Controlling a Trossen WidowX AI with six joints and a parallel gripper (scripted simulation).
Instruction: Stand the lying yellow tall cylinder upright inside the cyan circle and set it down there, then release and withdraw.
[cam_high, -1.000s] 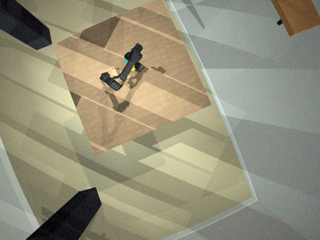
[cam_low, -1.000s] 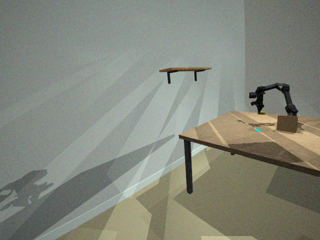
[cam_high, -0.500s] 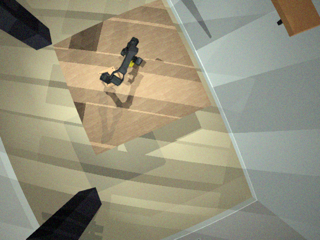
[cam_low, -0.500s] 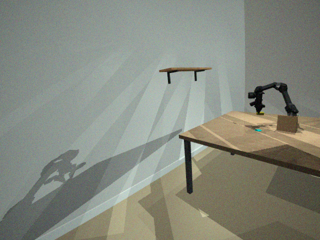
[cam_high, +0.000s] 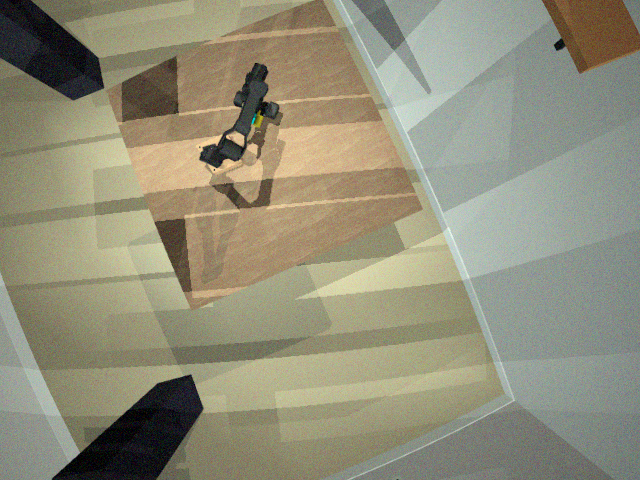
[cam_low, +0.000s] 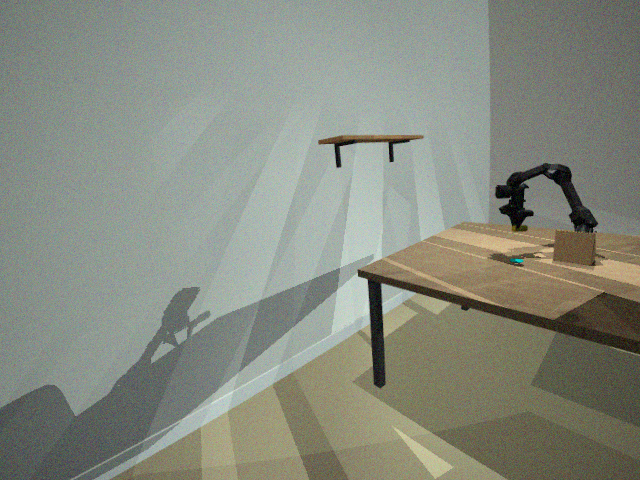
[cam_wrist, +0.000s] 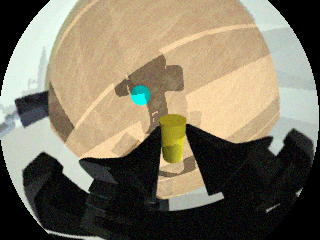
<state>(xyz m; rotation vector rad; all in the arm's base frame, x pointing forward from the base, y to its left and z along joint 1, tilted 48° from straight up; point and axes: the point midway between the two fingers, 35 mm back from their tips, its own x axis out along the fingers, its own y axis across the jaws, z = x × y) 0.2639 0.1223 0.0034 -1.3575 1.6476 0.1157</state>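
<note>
Now: the cyan circle 150 mm below my gripper tip, 70 mm to the left of it and 40 mm behind it. Round my gripper tip: yellow cylinder (20 mm to the right, 10 mm behind).
</note>
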